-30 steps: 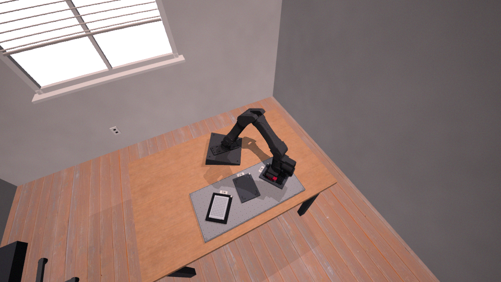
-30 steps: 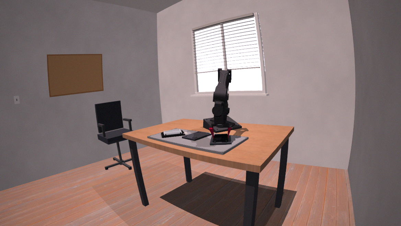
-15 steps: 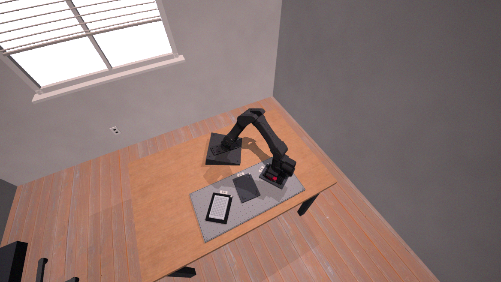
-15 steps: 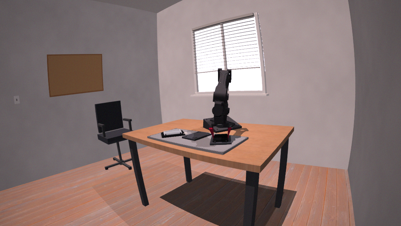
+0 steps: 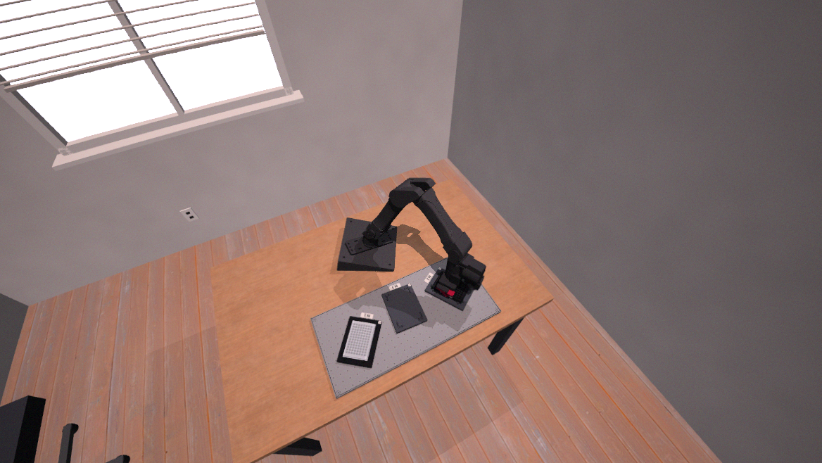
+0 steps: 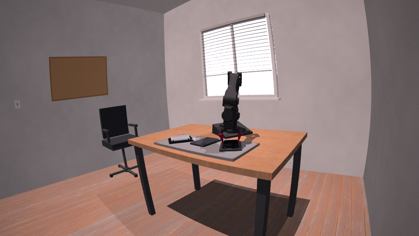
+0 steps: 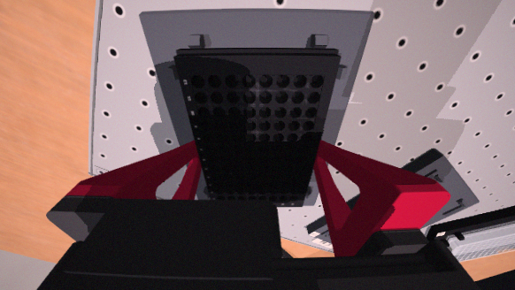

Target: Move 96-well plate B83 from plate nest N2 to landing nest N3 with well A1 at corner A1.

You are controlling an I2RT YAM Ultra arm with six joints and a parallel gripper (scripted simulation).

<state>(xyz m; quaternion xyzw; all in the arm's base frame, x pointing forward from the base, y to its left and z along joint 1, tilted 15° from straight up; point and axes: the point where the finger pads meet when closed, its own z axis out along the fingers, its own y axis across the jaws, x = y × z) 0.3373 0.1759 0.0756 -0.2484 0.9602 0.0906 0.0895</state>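
The plate nest N2 is 2 cm below my hand. From my hand the other things lie so: black 96-well plate B83: right at my hand; then N2 label: 8 cm behind, 5 cm to the right, 2 cm below; then dark landing nest N3: 20 cm to the right, 2 cm below, 2 cm behind.
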